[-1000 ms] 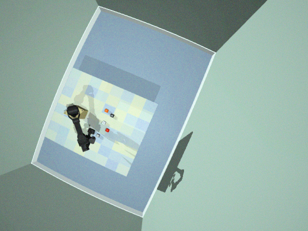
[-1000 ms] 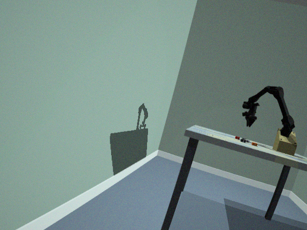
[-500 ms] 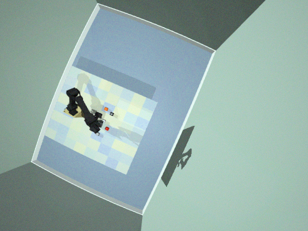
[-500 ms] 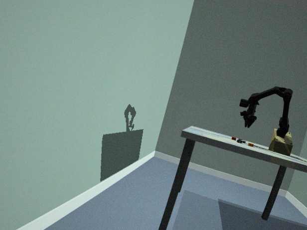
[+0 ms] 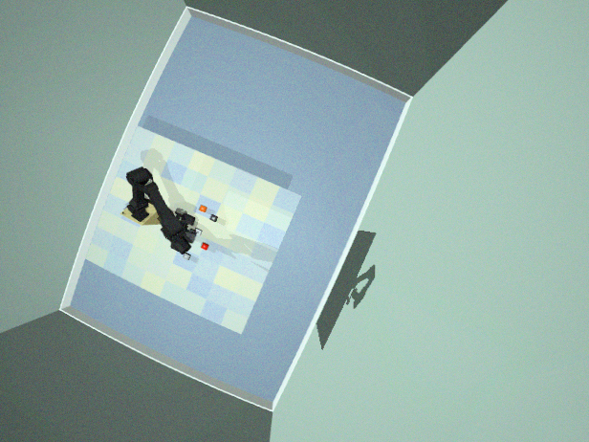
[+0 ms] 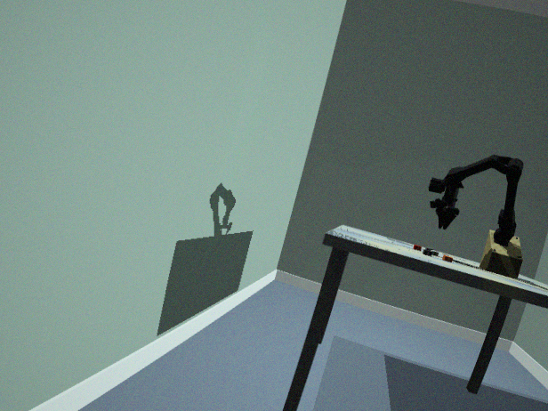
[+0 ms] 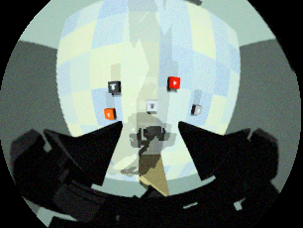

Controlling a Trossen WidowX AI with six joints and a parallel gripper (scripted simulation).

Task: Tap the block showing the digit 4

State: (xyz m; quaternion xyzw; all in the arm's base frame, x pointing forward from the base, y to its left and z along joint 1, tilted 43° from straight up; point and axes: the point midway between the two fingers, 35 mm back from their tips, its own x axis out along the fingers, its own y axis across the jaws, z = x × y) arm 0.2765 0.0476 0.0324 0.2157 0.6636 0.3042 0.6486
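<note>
My gripper tip is now 80 mm short of the red block, 60 mm to the left of it and 120 mm above it. The rest, counted from my gripper tip: white block (10 mm to the right, 120 mm below); then orange block (40 mm behind, 120 mm to the left, 120 mm below); then dark block (40 mm ahead, 110 mm to the left, 120 mm below).
</note>
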